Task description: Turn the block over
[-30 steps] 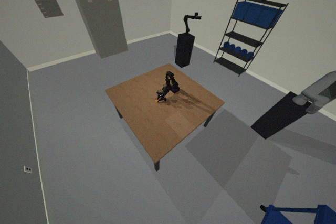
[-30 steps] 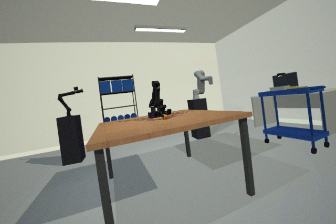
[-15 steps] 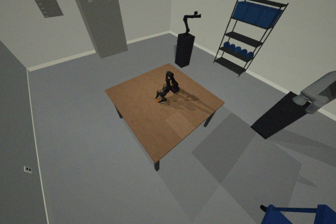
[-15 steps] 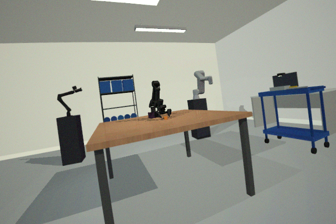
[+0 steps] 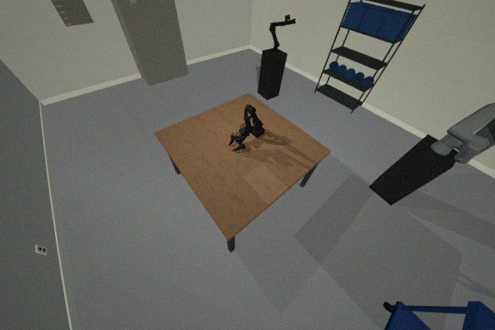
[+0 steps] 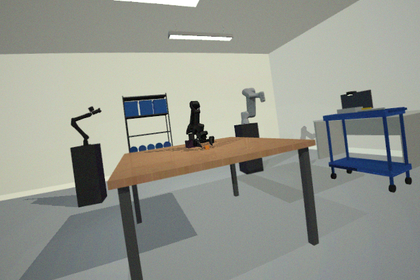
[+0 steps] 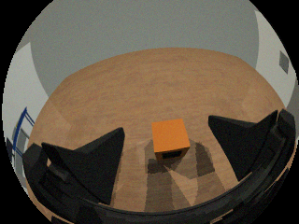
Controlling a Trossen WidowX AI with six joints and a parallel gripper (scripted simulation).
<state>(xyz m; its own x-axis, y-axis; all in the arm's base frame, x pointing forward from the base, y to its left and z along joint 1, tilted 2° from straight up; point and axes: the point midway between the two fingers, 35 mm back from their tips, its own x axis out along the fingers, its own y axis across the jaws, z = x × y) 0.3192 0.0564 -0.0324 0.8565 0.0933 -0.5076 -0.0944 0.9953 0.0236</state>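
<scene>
My gripper tip is now 2 cm past the orange block and 1 cm above it.
</scene>
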